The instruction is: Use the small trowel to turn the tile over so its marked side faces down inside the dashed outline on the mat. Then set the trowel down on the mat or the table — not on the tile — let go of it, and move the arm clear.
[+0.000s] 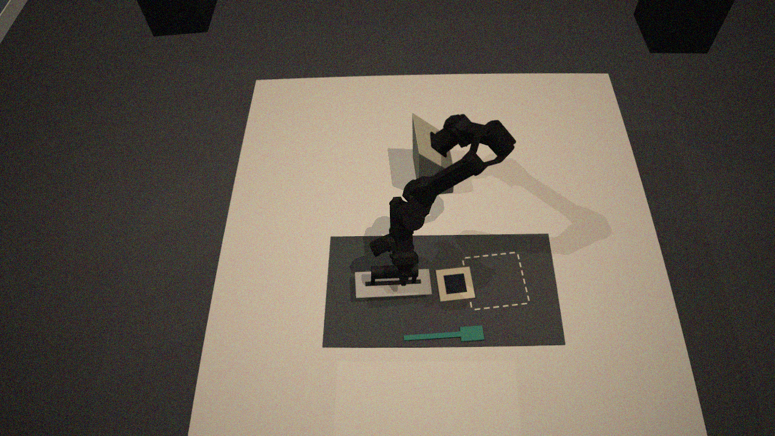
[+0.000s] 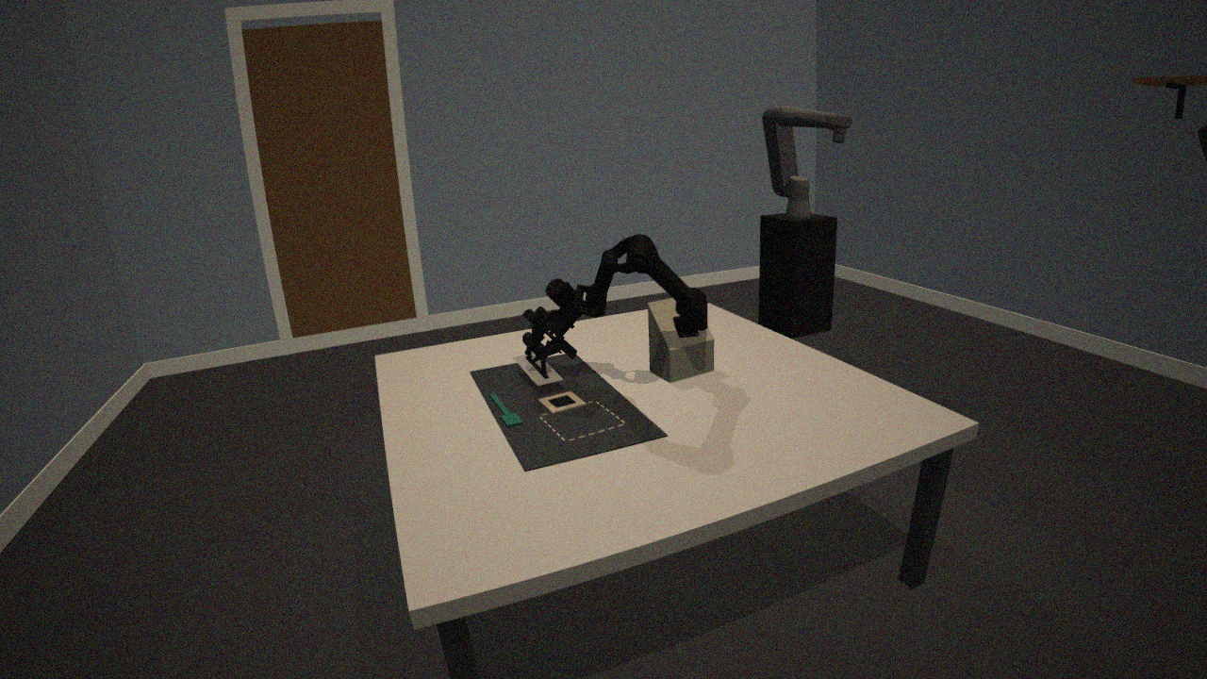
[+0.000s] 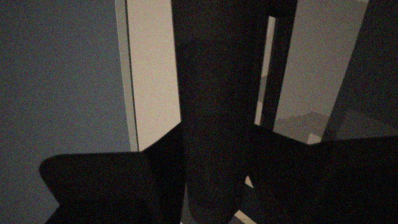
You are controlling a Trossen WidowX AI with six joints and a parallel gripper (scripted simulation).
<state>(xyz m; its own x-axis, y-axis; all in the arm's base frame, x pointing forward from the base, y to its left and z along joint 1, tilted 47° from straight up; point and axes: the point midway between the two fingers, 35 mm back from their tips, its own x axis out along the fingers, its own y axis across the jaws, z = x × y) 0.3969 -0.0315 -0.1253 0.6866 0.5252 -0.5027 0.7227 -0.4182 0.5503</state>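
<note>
Right now my gripper tip is 110 mm to the right of the dark mat, 110 mm above it and 30 mm past it. From my gripper tip the other things lie so: tile (140 mm to the left, 90 mm below, 40 mm behind); green trowel (130 mm to the left, 110 mm ahead, 90 mm below).
</note>
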